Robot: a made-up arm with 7 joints. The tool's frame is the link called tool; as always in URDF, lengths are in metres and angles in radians. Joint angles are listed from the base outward.
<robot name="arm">
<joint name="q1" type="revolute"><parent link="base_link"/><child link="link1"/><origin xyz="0 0 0.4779" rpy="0 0 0"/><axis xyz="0 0 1"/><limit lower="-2.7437" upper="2.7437"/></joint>
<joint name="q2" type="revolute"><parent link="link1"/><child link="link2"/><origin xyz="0 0 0" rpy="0 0 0"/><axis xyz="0 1 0"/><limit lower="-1.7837" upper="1.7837"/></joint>
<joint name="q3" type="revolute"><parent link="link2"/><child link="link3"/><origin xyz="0 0 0.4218" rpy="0 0 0"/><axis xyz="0 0 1"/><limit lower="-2.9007" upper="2.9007"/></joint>
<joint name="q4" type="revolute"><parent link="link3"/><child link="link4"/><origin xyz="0.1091 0 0" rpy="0 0 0"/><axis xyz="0 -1 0"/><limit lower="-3.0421" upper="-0.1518"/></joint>
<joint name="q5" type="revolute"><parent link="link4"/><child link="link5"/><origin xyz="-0.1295 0 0.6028" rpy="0 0 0"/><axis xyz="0 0 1"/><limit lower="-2.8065" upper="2.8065"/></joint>
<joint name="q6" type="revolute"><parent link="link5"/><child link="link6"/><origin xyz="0 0 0" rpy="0 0 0"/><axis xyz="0 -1 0"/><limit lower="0.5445" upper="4.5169"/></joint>
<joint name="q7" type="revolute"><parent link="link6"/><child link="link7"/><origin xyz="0.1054 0 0" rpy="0 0 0"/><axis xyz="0 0 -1"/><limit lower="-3.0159" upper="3.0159"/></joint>
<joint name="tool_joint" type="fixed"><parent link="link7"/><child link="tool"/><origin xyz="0 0 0" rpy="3.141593 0 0"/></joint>
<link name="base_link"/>
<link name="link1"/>
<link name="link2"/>
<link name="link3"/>
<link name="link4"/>
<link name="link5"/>
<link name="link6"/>
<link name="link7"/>
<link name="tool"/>
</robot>
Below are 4 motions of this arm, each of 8 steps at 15 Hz.
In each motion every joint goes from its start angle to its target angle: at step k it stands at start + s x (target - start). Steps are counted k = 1, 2, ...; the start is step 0. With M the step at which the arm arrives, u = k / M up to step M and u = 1 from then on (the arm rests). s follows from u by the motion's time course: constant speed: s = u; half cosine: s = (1 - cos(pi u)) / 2; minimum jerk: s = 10 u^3 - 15 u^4 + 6 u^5.
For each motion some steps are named. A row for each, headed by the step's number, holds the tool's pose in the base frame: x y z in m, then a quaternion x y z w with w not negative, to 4 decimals.
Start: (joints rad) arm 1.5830 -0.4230 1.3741 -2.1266 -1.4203 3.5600 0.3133
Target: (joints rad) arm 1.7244 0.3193 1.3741 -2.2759 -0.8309 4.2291 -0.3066
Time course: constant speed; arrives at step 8
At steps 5, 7, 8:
5: -0.6304 0.0086 0.7109 0.4821 -0.5599 -0.0655 0.6707
7: -0.6190 0.0405 0.6785 0.3961 -0.5058 -0.0168 0.7662
8: -0.6131 0.0525 0.6566 0.3427 -0.4815 -0.0040 0.8067

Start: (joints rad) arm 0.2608 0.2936 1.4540 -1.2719 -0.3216 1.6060 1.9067
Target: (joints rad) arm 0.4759 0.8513 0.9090 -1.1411 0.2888 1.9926 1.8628
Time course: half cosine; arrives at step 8
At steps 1, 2, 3, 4, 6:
1: 0.1236 0.7992 1.1713 -0.9787 0.1422 0.0392 0.1428
2: 0.1899 0.8133 1.1470 -0.9718 0.1601 0.0968 0.1436
3: 0.2846 0.8343 1.0967 -0.9546 0.1908 0.1783 0.1432
4: 0.3869 0.8572 1.0177 -0.9249 0.2334 0.2652 0.1403
6: 0.5406 0.8873 0.8248 -0.8494 0.3279 0.3931 0.1283

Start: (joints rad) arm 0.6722 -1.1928 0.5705 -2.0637 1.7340 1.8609 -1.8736
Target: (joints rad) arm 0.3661 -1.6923 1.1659 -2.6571 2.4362 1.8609 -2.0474
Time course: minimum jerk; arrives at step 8
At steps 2, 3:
2: -0.2120 0.3814 1.1341 0.0562 -0.7831 -0.4763 0.3959
3: -0.2207 0.4231 1.0499 0.0379 -0.7904 -0.4672 0.3943

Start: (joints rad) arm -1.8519 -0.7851 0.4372 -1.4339 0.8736 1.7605 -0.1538
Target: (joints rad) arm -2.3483 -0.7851 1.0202 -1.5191 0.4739 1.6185 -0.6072
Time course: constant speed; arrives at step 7
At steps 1, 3, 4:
1: 0.3487 -0.1614 1.4285 0.8050 -0.3615 0.4372 0.1739
3: 0.4430 -0.2318 1.3653 0.8559 -0.3425 0.3153 0.2255
4: 0.4832 -0.2713 1.3281 0.8773 -0.3299 0.2510 0.2420

